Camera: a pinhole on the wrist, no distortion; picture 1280 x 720 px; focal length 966.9 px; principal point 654.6 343.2 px. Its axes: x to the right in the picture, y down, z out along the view. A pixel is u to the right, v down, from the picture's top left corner.
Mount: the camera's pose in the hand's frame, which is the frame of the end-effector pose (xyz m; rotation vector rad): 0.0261 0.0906 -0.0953 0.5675 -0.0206 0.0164
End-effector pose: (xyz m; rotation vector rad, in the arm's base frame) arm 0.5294 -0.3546 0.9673 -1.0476 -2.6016 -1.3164
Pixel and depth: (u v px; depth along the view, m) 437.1 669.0 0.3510
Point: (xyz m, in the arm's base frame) 0.6423 -0.1966 0.7809
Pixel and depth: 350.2 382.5 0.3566
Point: 0.6001 -0.2888 0.7404
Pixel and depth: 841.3 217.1 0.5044
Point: 0.3757 -0.1705 0.6516
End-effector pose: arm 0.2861 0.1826 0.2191 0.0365 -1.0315 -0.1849
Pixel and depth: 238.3 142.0 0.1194
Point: 0.2814 0.1915 0.1924
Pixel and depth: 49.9 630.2 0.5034
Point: -0.2150 0.2001 0.1648
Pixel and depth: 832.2 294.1 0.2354
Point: 0.2292 0.1321 0.3202
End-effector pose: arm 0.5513 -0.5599 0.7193 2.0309 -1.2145 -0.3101
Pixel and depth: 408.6 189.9 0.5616
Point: 0.5001 -0.5292 0.2706
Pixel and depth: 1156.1 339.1 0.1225
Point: 0.5758 -0.6447 0.7441
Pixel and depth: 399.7 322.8 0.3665
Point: 0.4749 -0.5616 0.4831
